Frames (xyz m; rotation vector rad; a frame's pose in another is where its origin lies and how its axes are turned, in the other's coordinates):
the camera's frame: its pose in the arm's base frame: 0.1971 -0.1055 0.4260 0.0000 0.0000 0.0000
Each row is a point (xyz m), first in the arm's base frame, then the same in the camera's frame.
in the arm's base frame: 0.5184 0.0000 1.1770
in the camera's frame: 0.3213 0.1055 0.7510
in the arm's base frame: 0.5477 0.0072 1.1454
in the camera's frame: 0.3506 0.1127 0.7194
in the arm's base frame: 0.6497 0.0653 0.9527
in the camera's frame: 0.4526 0.1708 0.5267
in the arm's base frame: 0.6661 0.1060 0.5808
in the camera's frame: 0.4690 0.2115 0.1548
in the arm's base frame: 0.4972 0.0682 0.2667
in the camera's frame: 0.3001 0.1737 -0.1593
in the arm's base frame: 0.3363 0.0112 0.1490
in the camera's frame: 0.1392 0.1167 -0.2770
